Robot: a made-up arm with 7 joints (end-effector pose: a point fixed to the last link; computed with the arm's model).
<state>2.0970 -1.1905 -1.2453 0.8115 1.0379 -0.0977 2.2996</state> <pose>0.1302 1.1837 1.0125 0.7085 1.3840 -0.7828</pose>
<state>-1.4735 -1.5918 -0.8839 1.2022 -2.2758 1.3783 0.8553</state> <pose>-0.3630 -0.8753 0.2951 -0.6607 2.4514 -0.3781</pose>
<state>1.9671 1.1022 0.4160 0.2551 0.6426 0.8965 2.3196</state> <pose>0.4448 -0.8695 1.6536 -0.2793 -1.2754 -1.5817</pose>
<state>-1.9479 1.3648 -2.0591 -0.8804 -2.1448 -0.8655 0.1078</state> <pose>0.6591 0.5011 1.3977 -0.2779 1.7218 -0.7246</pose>
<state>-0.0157 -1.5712 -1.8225 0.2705 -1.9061 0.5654 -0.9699</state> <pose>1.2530 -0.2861 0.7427 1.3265 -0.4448 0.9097</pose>
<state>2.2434 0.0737 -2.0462 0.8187 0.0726 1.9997 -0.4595</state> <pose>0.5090 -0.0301 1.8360 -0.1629 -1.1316 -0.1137</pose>
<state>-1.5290 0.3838 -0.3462 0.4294 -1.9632 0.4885 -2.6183</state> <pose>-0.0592 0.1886 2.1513 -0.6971 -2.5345 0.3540</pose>
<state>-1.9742 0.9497 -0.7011 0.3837 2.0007 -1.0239 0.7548</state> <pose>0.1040 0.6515 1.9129 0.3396 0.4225 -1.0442</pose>
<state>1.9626 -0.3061 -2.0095 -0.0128 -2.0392 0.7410 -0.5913</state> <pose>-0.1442 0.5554 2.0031 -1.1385 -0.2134 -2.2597</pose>
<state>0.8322 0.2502 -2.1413 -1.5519 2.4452 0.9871 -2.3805</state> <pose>-0.1093 0.4286 1.6823 2.1984 1.8653 -0.0836</pose>
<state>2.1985 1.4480 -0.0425 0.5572 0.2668 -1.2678 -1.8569</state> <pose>0.6671 -0.6780 1.5520 -1.3100 -2.1751 1.6205</pose>
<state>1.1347 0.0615 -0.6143 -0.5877 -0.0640 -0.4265 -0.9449</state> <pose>-0.1836 -0.3783 2.0495 -0.8042 -0.3867 0.3334</pose>
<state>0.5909 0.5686 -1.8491 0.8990 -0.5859 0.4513 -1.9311</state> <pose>-0.2889 -0.9472 1.7039 -0.9486 1.5885 -0.4280</pose>
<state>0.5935 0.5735 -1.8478 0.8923 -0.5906 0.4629 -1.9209</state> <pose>-0.2919 -0.9461 1.7056 -0.9502 1.5832 -0.4501</pose>
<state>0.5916 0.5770 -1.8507 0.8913 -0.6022 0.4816 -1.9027</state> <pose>-0.2975 -0.9442 1.7058 -0.9443 1.5879 -0.4806</pose>
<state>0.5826 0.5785 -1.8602 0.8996 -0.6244 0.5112 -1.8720</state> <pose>-0.3067 -0.9415 1.7033 -0.9272 1.6077 -0.5235</pose>
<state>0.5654 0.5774 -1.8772 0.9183 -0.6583 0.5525 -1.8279</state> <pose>-0.3199 -0.9374 1.6978 -0.8993 1.6436 -0.5790</pose>
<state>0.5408 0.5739 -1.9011 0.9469 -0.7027 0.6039 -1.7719</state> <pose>-0.3363 -0.9323 1.6889 -0.8637 1.6926 -0.6438</pose>
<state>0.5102 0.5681 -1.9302 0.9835 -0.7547 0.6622 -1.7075</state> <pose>-0.3548 -0.9261 1.6768 -0.8249 1.7495 -0.7126</pose>
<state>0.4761 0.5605 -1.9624 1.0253 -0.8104 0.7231 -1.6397</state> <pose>-0.3743 -0.9192 1.6619 -0.7875 1.8089 -0.7786</pose>
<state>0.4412 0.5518 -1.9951 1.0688 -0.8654 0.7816 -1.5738</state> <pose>-0.3936 -0.9120 1.6450 -0.7540 1.8656 -0.8358</pose>
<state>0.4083 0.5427 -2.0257 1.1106 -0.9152 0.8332 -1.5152</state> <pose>-0.4114 -0.9049 1.6276 -0.7258 1.9158 -0.8801</pose>
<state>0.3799 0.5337 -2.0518 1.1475 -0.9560 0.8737 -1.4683</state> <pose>-0.4265 -0.8984 1.6115 -0.7025 1.9575 -0.9093</pose>
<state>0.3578 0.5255 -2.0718 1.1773 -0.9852 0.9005 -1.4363</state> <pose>-0.4379 -0.8934 1.5981 -0.6832 1.9900 -0.9233</pose>
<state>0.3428 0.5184 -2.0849 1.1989 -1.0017 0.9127 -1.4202</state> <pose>-0.4451 -0.8903 1.5884 -0.6672 2.0136 -0.9237</pose>
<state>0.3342 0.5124 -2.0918 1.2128 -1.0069 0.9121 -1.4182</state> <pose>-0.4485 -0.8891 1.5826 -0.6537 2.0299 -0.9134</pose>
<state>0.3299 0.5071 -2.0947 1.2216 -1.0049 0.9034 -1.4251</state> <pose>-0.4493 -0.8892 1.5794 -0.6422 2.0414 -0.8966</pose>
